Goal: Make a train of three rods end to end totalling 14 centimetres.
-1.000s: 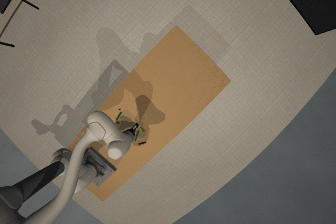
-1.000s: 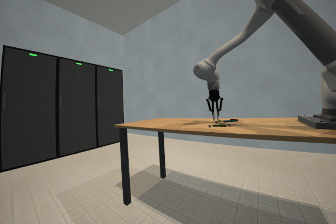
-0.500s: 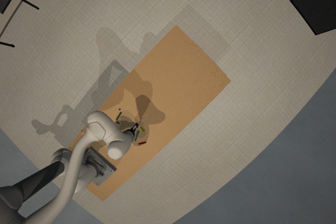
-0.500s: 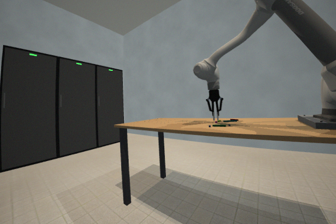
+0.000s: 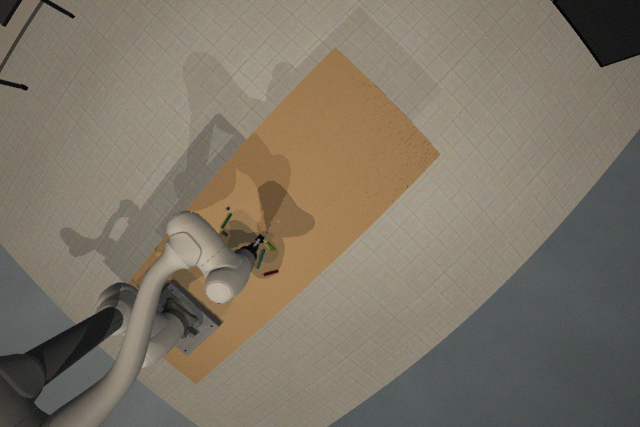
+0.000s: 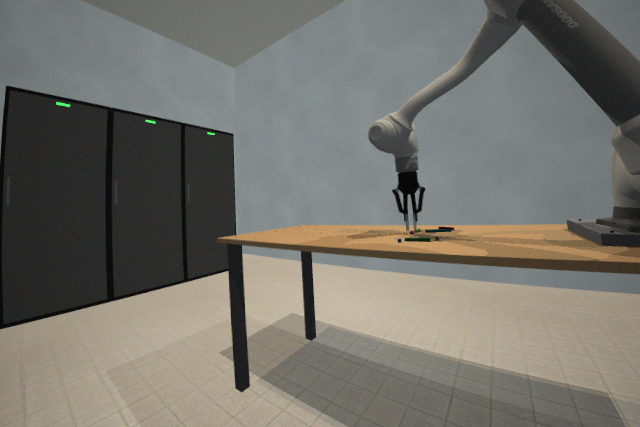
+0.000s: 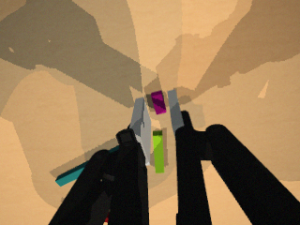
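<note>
The magenta rod is 4 cm below my hand. Round my hand: turquoise rod (10 cm behind, 6 cm to the right, 4 cm below); grey rod (15 cm to the left, 10 cm behind, 4 cm below); lime rod (6 cm to the right, 4 cm below, 2 cm behind).
</note>
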